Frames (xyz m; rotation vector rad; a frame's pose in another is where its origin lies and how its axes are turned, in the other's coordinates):
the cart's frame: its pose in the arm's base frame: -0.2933 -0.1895 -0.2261 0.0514 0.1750 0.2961
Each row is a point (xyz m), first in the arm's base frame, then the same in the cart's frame.
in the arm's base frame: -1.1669 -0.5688 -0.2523
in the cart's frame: -0.9299 -0.1147 -0.1728
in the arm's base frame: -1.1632 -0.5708 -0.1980
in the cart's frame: -0.9359 -0.1136 -0.1187
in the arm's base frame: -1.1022 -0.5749 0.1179
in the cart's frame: -0.9315 -0.1109 0.2030
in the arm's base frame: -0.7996 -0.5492 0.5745
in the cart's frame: -0.7139 -0.1381 0.7057
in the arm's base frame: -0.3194 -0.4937 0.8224
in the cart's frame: -0.2861 -0.2034 1.0341
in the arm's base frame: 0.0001 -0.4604 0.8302
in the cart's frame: 0.0232 -0.2623 1.0981
